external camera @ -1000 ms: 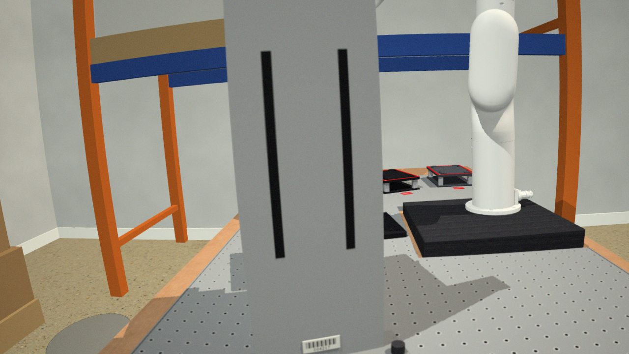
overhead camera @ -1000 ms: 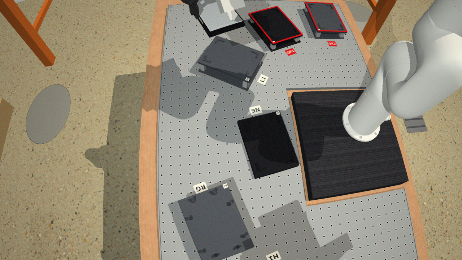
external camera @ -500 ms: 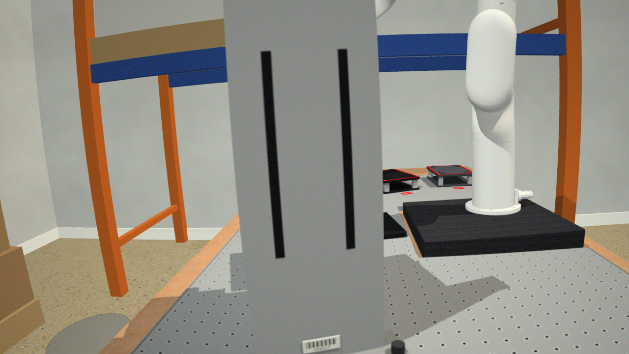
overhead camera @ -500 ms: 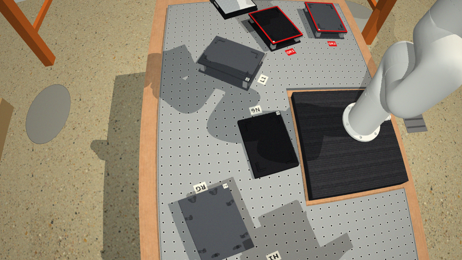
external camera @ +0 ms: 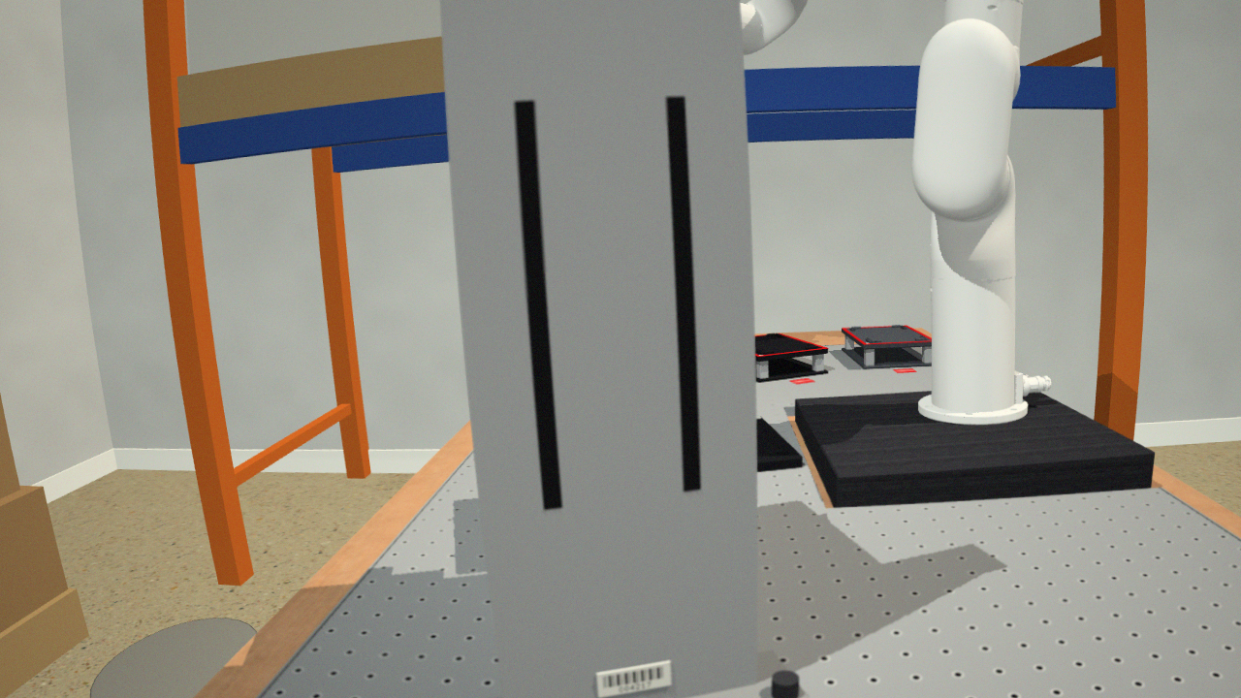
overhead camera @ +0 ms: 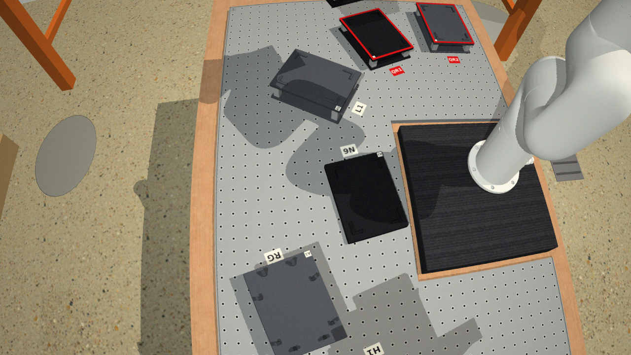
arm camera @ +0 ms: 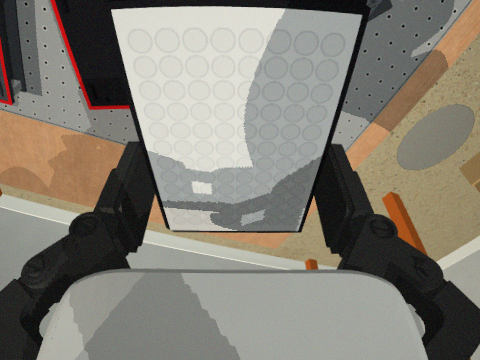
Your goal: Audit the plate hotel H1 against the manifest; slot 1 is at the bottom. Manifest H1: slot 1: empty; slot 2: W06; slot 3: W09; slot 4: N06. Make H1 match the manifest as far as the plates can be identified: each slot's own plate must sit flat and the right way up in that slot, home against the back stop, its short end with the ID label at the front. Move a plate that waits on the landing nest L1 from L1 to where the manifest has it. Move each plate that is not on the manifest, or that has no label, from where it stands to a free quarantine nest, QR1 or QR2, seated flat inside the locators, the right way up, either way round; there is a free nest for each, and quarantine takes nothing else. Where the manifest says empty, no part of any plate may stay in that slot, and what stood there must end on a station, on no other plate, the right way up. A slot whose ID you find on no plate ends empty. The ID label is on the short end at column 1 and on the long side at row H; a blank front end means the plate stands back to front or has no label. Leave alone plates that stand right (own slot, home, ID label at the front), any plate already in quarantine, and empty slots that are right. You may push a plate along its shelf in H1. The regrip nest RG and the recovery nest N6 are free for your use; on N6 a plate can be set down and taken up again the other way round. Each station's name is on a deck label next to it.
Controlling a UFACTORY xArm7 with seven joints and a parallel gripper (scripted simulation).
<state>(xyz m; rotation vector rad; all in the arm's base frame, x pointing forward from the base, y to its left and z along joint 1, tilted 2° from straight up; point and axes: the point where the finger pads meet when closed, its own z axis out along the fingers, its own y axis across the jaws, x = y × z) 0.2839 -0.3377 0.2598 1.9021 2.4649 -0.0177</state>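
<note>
My hand is 23 cm above the quarantine nest QR1, 13 cm past it and 6 cm to the left of it. The rest, counted from my hand: white well plate (1 cm to the left, 1 cm below); landing nest L1 (22 cm below, 8 cm to the left, 5 cm ahead); L1 label (27 cm below, 14 cm to the left, 4 cm behind).
</note>
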